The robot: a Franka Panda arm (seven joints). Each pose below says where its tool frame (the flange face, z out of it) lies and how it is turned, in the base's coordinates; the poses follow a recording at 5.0 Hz.
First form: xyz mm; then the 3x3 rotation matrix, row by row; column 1 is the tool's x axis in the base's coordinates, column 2 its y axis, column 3 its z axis. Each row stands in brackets.
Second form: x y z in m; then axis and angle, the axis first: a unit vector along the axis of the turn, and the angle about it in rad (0 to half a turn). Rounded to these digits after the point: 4 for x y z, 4 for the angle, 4 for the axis.
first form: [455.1 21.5 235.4], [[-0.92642 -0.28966 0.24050], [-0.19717 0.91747 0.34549], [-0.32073 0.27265 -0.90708]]
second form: 0.4551 0.0215 0.2354 -0.1270 0.9787 0.1613 2.8508
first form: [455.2 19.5 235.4], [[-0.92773 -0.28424 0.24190], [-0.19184 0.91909 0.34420], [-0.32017 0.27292 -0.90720]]
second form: 0.4552 0.0195 0.2354 -0.1242 0.9791 0.1610 2.8505
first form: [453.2 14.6 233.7], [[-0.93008 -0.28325 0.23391], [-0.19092 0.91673 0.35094], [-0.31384 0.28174 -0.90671]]
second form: 0.4532 0.0146 0.2337 -0.1236 0.9785 0.1649 2.8579
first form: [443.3 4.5 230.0], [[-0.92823 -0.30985 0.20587], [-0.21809 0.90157 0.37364], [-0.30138 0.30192 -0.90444]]
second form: 0.4433 0.0045 0.2300 -0.1378 0.9746 0.1763 2.8783
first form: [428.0 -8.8 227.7], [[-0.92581 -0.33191 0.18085], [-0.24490 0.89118 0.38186], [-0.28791 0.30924 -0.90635]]
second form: 0.4280 -0.0088 0.2277 -0.1506 0.9720 0.1804 2.8981
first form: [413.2 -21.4 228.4], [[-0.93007 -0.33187 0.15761], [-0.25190 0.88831 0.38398], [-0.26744 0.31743 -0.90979]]
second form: 0.4132 -0.0214 0.2284 -0.1521 0.9713 0.1827 2.9210
